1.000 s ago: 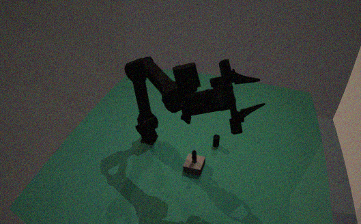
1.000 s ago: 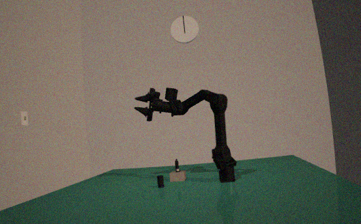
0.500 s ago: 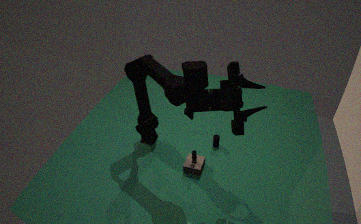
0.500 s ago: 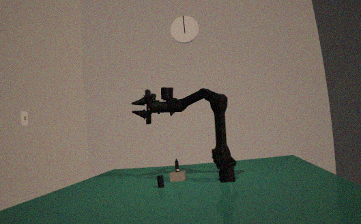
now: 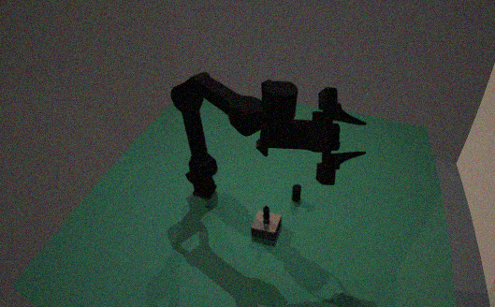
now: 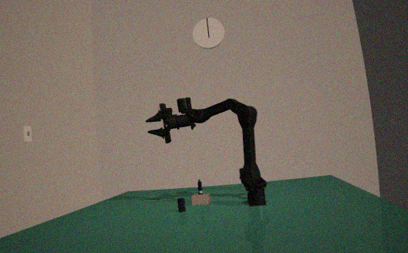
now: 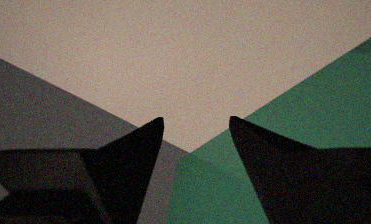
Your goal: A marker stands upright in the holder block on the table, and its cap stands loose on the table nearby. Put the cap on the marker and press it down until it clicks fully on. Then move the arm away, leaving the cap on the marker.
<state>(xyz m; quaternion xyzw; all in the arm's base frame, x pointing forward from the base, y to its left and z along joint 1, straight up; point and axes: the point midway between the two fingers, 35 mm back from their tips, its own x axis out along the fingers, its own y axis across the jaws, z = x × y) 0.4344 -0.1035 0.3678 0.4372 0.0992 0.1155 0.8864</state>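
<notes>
Now: gripper tip 34 cm above the dark cap, 17 cm past it and 14 cm to the right of it. The rest, counted from my gripper tip: tan holder block 34 cm below, 22 cm behind, 1 cm to the right.
</notes>
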